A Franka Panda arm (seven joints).
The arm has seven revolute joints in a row. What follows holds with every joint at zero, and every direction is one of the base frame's.
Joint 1 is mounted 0.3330 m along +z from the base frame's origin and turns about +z.
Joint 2 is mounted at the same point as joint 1 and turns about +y.
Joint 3 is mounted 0.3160 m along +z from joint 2 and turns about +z.
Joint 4 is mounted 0.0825 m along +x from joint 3 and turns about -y.
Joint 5 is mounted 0.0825 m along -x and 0.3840 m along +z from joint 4 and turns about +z.
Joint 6 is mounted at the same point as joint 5 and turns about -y.
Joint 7 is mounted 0.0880 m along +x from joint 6 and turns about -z.
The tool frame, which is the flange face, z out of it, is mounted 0.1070 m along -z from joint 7; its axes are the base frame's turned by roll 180.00, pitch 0.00 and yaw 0.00 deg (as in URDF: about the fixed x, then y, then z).
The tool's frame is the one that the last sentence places.
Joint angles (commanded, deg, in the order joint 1, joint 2, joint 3, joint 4, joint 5, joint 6, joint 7), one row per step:
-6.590 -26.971 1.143 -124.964 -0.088 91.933 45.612
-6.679 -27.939 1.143 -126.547 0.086 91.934 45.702
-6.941 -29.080 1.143 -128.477 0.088 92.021 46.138
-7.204 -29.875 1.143 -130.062 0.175 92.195 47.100
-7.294 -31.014 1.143 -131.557 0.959 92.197 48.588
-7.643 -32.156 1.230 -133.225 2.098 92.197 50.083
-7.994 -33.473 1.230 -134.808 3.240 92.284 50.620
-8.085 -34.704 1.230 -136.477 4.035 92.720 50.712
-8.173 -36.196 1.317 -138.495 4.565 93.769 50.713
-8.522 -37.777 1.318 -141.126 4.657 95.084 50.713
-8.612 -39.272 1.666 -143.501 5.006 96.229 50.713
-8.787 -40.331 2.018 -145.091 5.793 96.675 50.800
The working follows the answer.
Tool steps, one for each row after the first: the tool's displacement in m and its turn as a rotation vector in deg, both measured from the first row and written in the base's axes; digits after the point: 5 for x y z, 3 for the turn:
-0.00634 0.00027 -0.00624 0.204 0.596 -0.218
-0.01393 -0.00081 -0.01412 0.206 1.297 -0.932
-0.01949 -0.00189 -0.02147 0.223 1.906 -2.178
-0.02626 -0.00037 -0.02613 0.822 2.205 -3.888
-0.03337 0.00082 -0.03226 1.730 2.673 -5.859
-0.04076 0.00147 -0.03658 2.780 2.783 -6.961
-0.04717 0.00300 -0.04185 3.526 2.734 -7.324
-0.05386 0.00461 -0.04780 3.923 2.181 -7.516
-0.06188 0.00335 -0.05810 3.953 1.901 -7.996
-0.06899 0.00622 -0.06728 4.007 1.637 -8.001
-0.07442 0.00917 -0.07359 4.503 1.695 -8.247

Tool pose at each row, in the base's axes (x y z in m, rotation vector in deg; rounded; the steps above come from the unrounded poses):
0.39649 -0.03673 0.56462 159.759 -76.549 -8.496
0.39014 -0.03646 0.55837 159.520 -76.790 -9.468
0.38255 -0.03754 0.55050 158.749 -77.641 -10.456
0.37699 -0.03862 0.54315 157.678 -79.255 -11.346
0.37022 -0.03710 0.53849 156.883 -81.759 -12.249
0.36311 -0.03591 0.53236 156.026 -84.678 -13.621
0.35573 -0.03526 0.52804 156.013 -86.528 -14.587
0.34931 -0.03373 0.52277 156.353 -87.297 -15.089
0.34263 -0.03212 0.51682 -156.243 87.539 14.582
0.33461 -0.03338 0.50652 -155.753 88.120 14.207
0.32749 -0.03051 0.49734 -155.634 88.055 13.860
0.32207 -0.02756 0.49103 -155.059 88.125 14.247

